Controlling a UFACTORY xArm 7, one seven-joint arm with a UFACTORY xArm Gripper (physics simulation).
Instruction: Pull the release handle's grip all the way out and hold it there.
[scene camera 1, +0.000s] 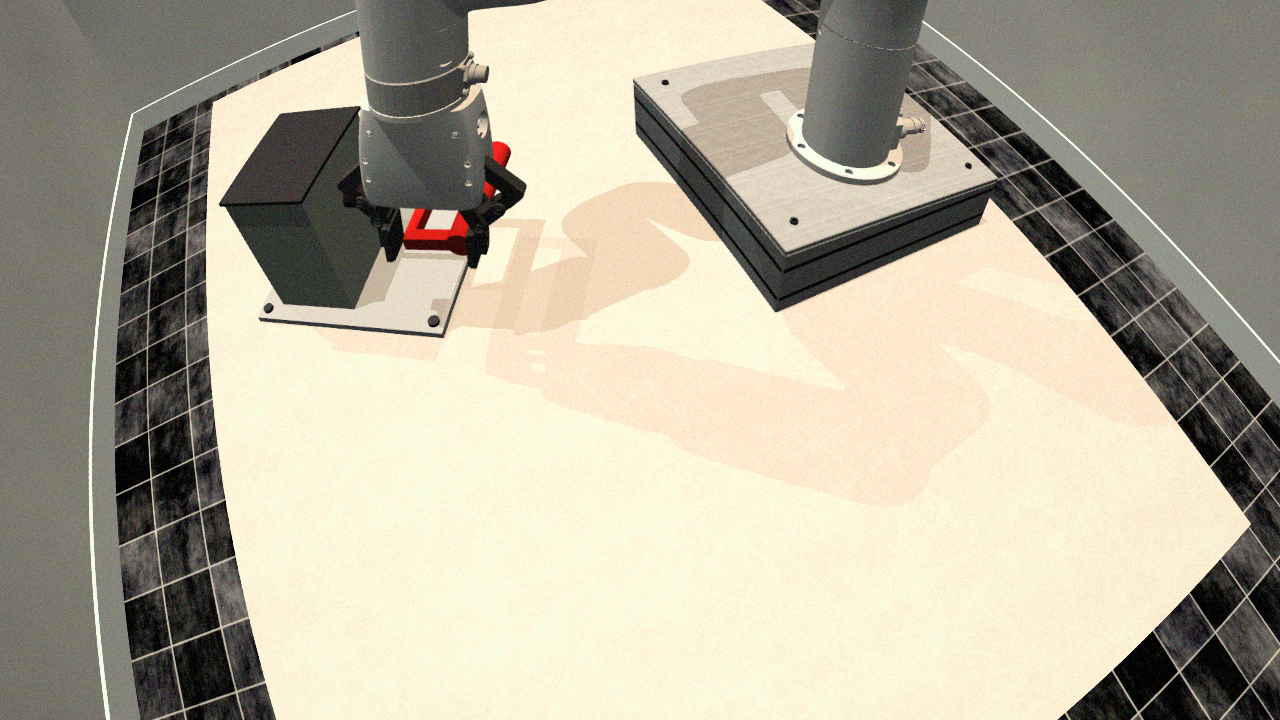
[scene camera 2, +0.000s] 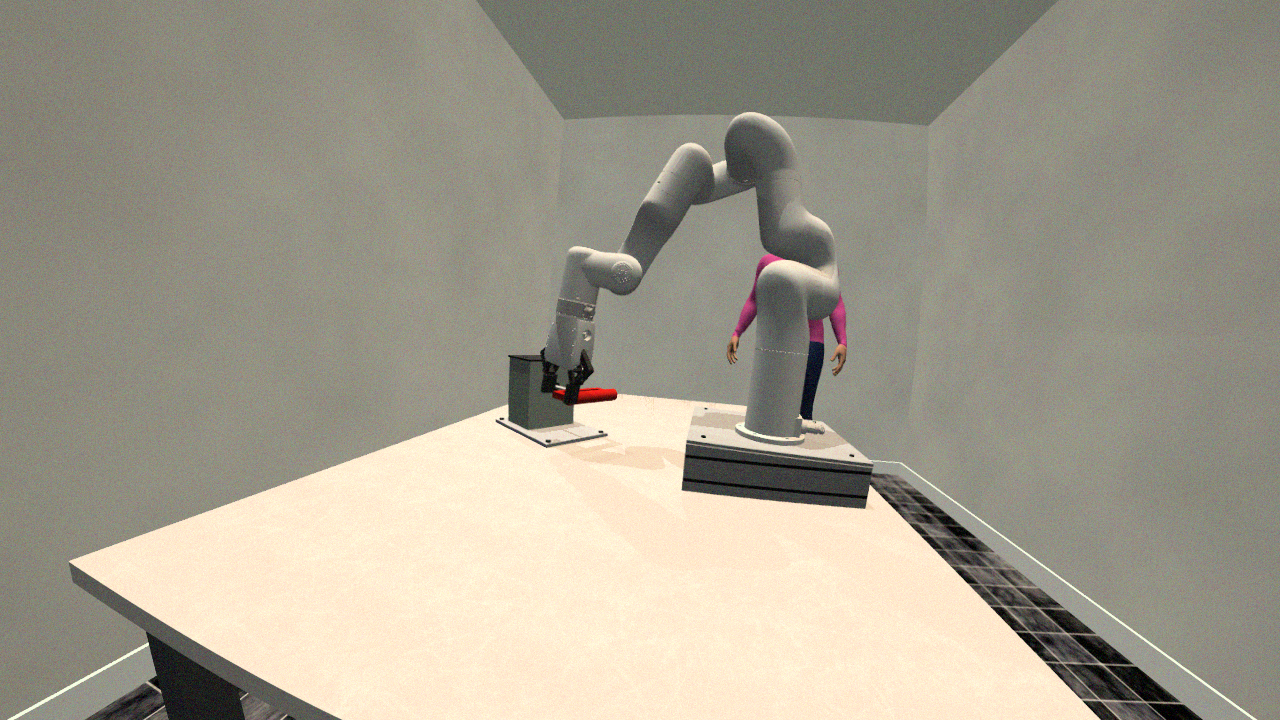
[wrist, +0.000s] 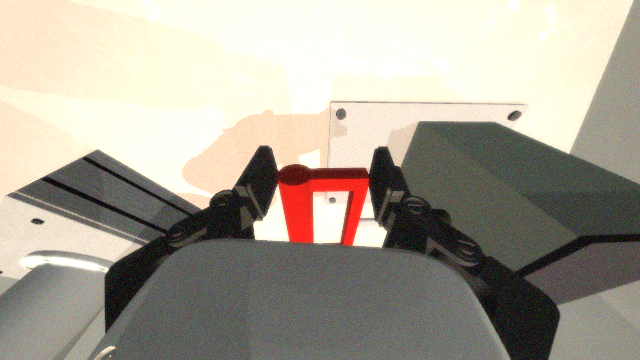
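Observation:
The red release handle is a loop with a thick round grip bar on the side away from its housing. The dark grey-green housing box stands on a pale base plate with dark bolts. My gripper points down and is shut on the handle near one end, one finger against the round grip bar and the other against the loop's inner side, next to the housing. The handle stands out from the housing above the plate; its link to the housing is hidden.
The robot's base block stands on the table, on the grip bar's side of the housing. A person in a pink top stands behind the arm in scene camera 2's view.

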